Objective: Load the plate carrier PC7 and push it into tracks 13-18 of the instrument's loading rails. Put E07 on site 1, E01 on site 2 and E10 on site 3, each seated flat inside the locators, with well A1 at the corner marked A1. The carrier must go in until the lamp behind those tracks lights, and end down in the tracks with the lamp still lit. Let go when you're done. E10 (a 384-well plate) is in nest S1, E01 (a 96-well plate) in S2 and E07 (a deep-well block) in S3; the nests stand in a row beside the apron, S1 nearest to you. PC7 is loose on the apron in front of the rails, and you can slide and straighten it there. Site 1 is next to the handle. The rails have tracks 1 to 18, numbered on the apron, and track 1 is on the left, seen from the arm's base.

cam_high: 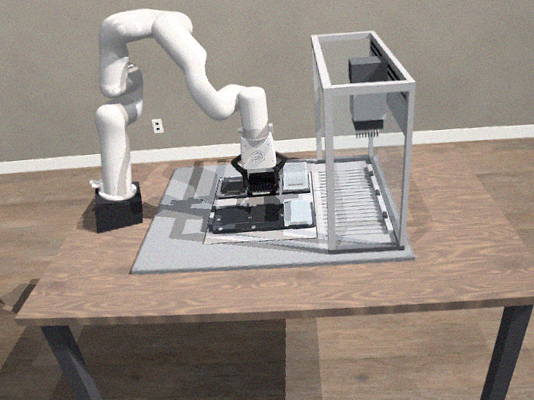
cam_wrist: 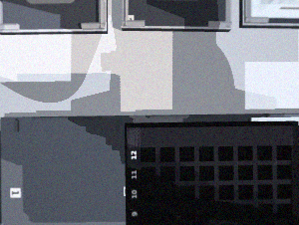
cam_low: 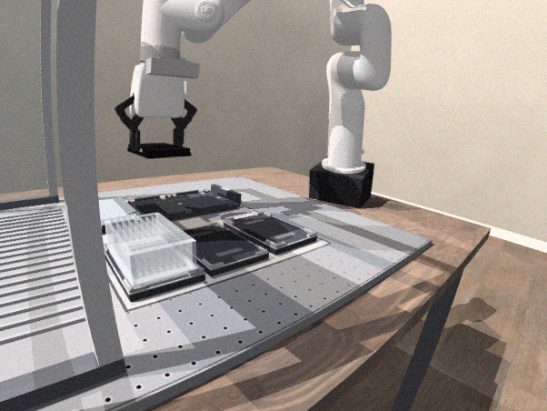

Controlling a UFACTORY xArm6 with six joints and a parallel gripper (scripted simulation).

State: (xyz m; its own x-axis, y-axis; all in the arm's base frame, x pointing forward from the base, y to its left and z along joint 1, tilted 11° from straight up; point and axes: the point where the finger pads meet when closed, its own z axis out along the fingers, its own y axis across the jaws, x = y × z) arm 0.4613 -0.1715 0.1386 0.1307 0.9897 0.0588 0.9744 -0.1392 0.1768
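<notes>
Now: hand 120 mm above the dark carrier PC7 and 10 mm past it. The rest, counted from my hand: black 96-well plate E01: 10 mm below; corner mark: 160 mm to the left, 130 mm below, 30 mm behind; 384-well plate E10: 120 mm below, 100 mm ahead, 10 mm to the right.
</notes>
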